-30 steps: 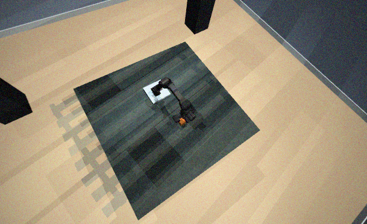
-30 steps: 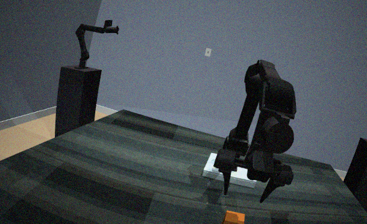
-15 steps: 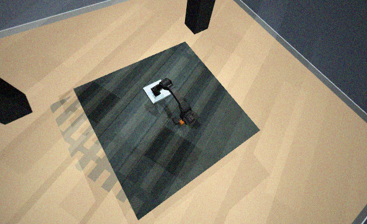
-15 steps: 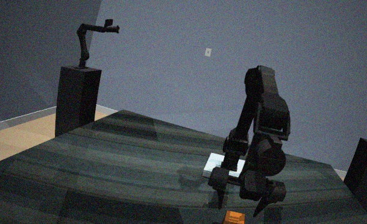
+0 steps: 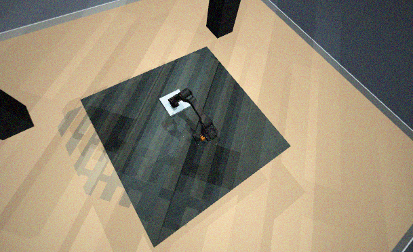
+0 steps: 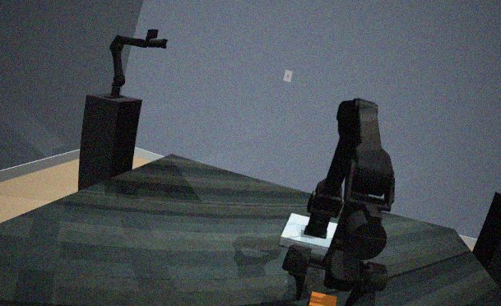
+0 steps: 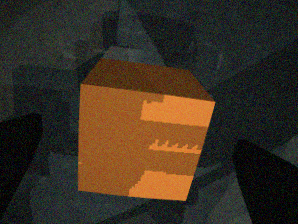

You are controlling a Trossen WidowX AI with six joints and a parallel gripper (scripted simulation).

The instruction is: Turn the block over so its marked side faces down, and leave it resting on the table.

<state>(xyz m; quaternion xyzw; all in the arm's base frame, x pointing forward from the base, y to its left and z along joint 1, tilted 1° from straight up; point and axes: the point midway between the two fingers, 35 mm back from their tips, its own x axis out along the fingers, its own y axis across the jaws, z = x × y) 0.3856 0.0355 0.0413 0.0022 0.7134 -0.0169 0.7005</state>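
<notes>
Right now my gripper tip is 2 cm above the orange block and 1 cm past it.
</notes>
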